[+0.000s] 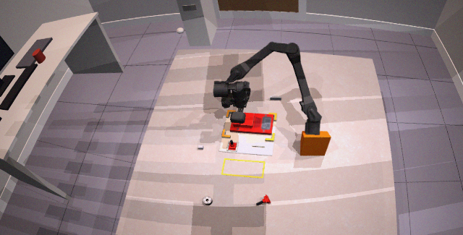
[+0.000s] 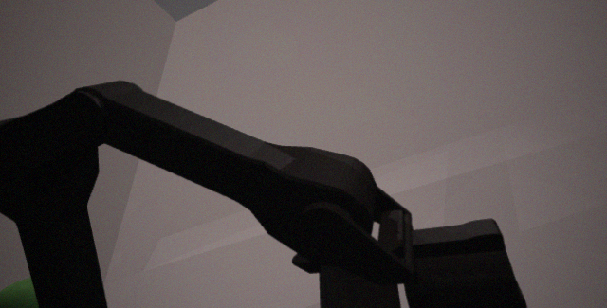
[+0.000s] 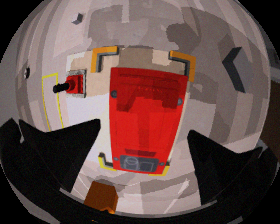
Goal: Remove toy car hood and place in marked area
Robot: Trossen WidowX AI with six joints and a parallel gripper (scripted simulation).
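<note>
Now: gripper tip 4 cm above the red hood.
</note>
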